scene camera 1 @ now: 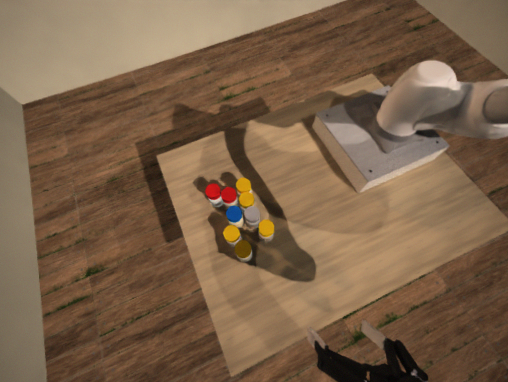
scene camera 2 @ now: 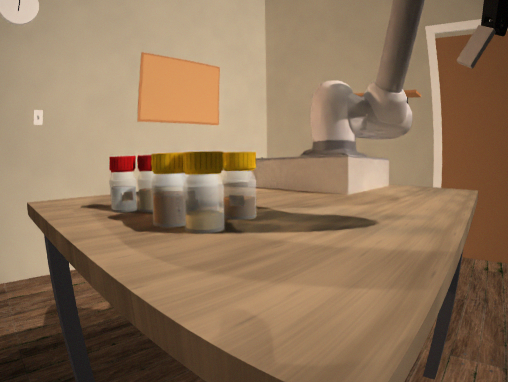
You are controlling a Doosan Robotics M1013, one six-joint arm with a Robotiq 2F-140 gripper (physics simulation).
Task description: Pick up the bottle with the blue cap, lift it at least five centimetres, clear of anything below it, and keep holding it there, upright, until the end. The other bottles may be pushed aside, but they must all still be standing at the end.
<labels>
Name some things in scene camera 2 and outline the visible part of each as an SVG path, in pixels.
A yellow-capped bottle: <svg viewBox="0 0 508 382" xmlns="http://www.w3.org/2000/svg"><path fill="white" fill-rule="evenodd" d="M222 151L183 152L183 171L185 171L185 174L188 174L183 185L184 228L187 232L215 233L225 229L224 185L218 176L221 170L223 170Z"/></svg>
A yellow-capped bottle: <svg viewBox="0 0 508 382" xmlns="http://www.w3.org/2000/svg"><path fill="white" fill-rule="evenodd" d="M224 152L223 168L224 171L227 171L222 179L224 185L224 218L234 220L255 218L256 178L251 170L256 168L256 152Z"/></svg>
</labels>
